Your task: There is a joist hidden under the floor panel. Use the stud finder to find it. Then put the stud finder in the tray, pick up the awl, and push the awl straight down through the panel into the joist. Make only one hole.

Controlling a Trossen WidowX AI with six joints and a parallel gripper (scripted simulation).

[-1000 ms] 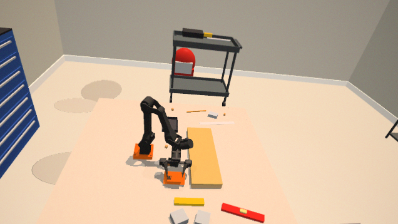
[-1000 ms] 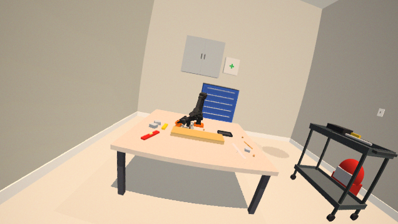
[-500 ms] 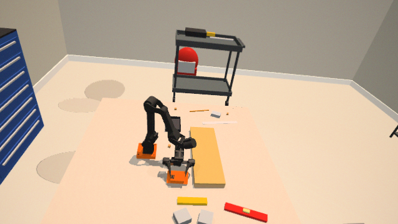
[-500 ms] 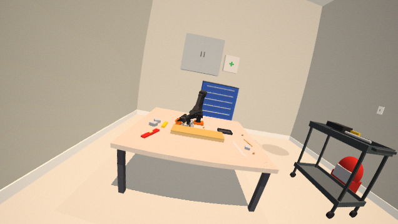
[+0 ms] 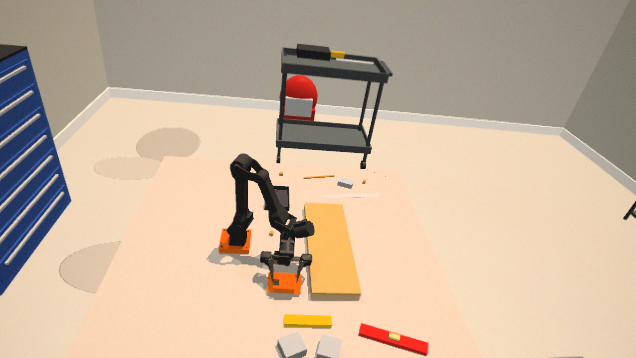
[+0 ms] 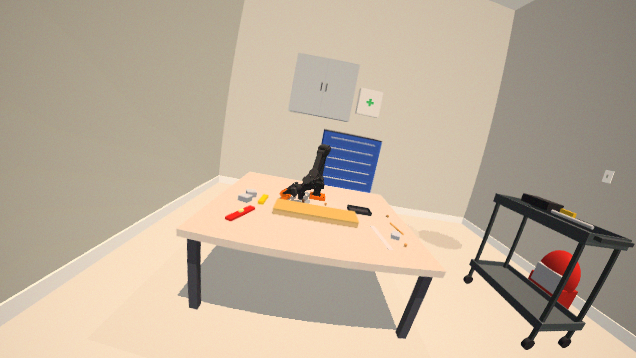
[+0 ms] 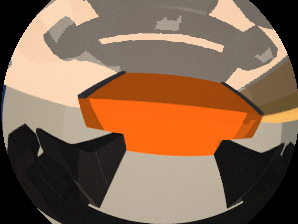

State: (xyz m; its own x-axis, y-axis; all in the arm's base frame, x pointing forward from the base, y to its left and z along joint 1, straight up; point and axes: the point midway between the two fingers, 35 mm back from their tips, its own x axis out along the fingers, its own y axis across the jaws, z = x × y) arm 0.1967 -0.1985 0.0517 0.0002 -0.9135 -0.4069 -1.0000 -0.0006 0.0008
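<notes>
My gripper tip is now 20 mm past the stud finder and 10 mm above it. The rest, counted from my gripper tip: red level (370 mm ahead, 170 mm to the right, 50 mm below); then yellow bar (120 mm to the right, 90 mm ahead, 50 mm below); then awl (150 mm to the left, 60 mm below, 10 mm ahead).
</notes>
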